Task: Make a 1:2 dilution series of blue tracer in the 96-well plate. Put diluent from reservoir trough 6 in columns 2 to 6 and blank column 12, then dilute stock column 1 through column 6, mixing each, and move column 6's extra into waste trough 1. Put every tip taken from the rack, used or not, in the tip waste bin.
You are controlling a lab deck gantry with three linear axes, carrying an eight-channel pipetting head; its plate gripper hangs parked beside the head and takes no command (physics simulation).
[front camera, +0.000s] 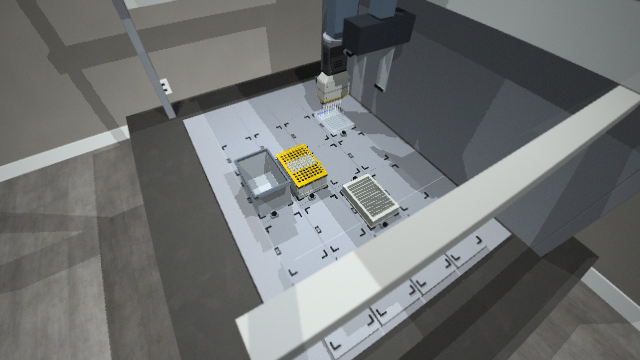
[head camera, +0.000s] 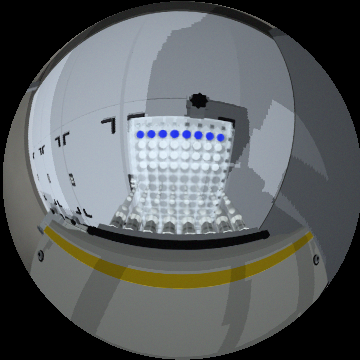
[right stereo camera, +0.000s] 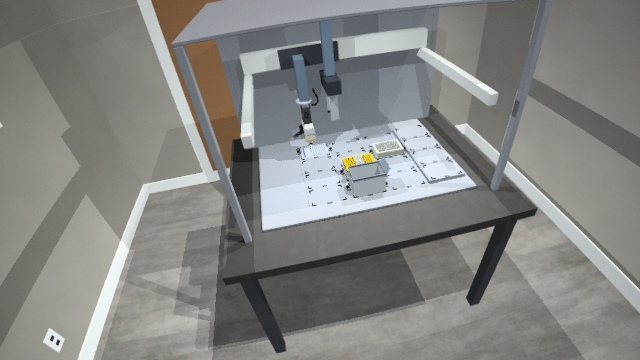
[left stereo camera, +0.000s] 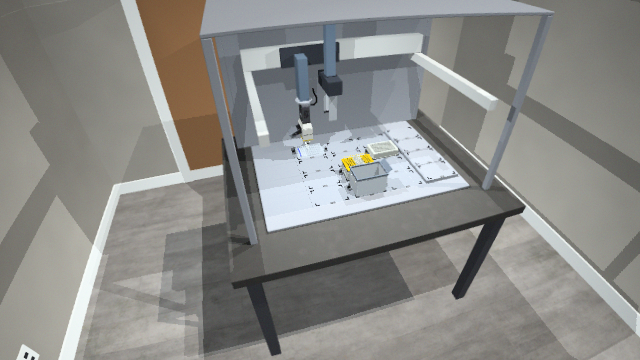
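Note:
The pipetting head [front camera: 332, 87] [head camera: 180, 320] [left stereo camera: 306, 131] [right stereo camera: 309, 132] stands low over the 96-well plate [front camera: 343, 123] [left stereo camera: 313, 150] [right stereo camera: 318, 150], carrying a row of clear tips [head camera: 170, 227] [front camera: 332, 106]. The tip ends are over the plate's middle; whether they are inside wells is unclear. In the head view, the stock column [head camera: 174, 134] is blue, and three rows beside it look white. The yellow tip rack [front camera: 320, 179] has a pale band across its middle and dark holes nearer the front. My plate gripper [front camera: 368, 88] hangs parked, fingers apart and empty.
The open grey tip waste bin [front camera: 273, 194] [left stereo camera: 370, 184] [right stereo camera: 368, 184] stands beside the tip rack. The pale reservoir [front camera: 395, 212] [left stereo camera: 382, 148] [right stereo camera: 388, 147] stands on the rack's other side; its trough contents are not readable. A white beam [front camera: 435, 217] crosses the front view.

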